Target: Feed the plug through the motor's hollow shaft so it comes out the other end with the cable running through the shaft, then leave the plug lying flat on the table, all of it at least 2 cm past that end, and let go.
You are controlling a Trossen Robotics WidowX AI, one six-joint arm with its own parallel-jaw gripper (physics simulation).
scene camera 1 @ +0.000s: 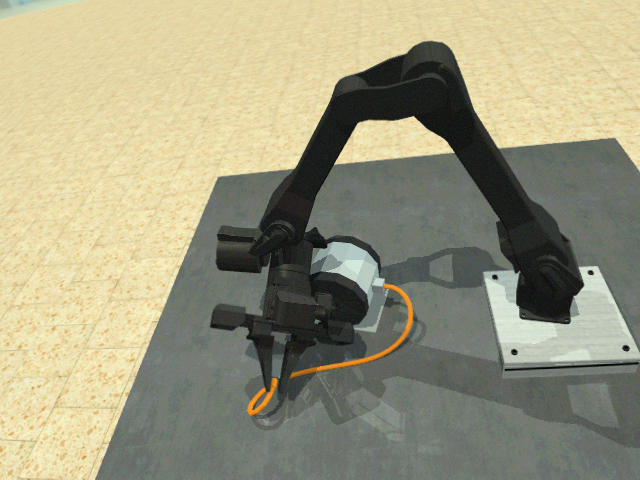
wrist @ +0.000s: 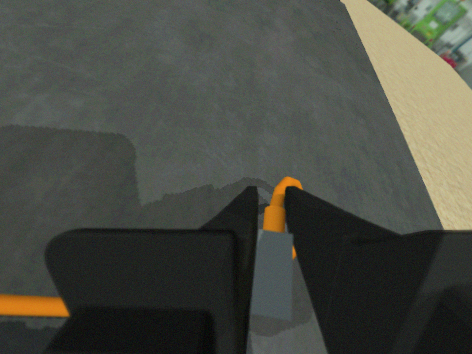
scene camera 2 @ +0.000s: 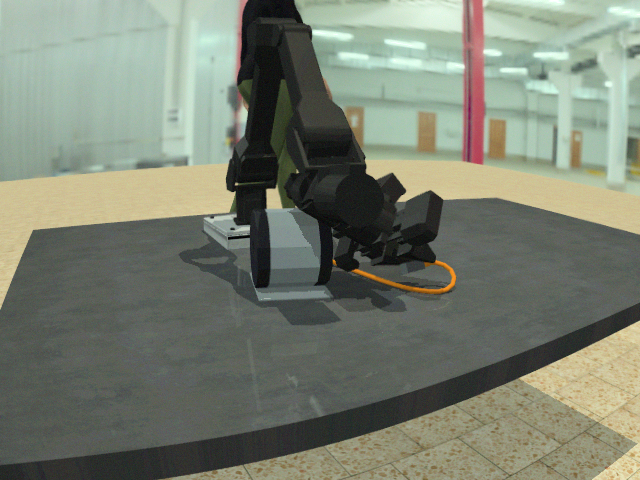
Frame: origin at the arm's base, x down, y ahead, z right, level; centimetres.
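Where they show: gripper, fingertip midpoint: [scene camera 1: 274, 392] [wrist: 270, 195] [scene camera 2: 430, 261]; arm's base, link origin: [scene camera 1: 543, 304].
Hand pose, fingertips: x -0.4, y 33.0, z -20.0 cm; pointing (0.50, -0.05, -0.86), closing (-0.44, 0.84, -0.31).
Note:
Each offset is from my fingertips to the centre of the thing. Level surfaces: height alone.
The motor {dx -1.6, dy -4.6, dz +18.9 cm} [scene camera 1: 353, 260] [scene camera 2: 294, 250], a pale drum with dark end discs, stands on its foot plate on the table. Its shaft opening does not show. My gripper [scene camera 1: 275, 391] [wrist: 270, 195] is shut on the grey plug {dx +0.2, dy +1.1, dz +3.3 cm} [scene camera 1: 277, 363] [wrist: 273, 275], low over the table beside the motor's near end in scene camera 1. The plug points back between the fingers, away from their tips. The orange cable [scene camera 1: 409, 315] [scene camera 2: 408, 288] [wrist: 32, 306] leaves a small block on the motor's side, curves round to the fingers and makes a small loop at the fingertips. The fingertips are hidden in scene camera 2.
The arm's metal base plate [scene camera 1: 563, 341] [scene camera 2: 219, 229] stands on the dark table {dx +3.5 cm} [scene camera 1: 439, 444] [scene camera 2: 155, 382] [wrist: 200, 75]. The wrist is close beside the motor and partly covers it in scene camera 1. A table edge runs along the right of the wrist view.

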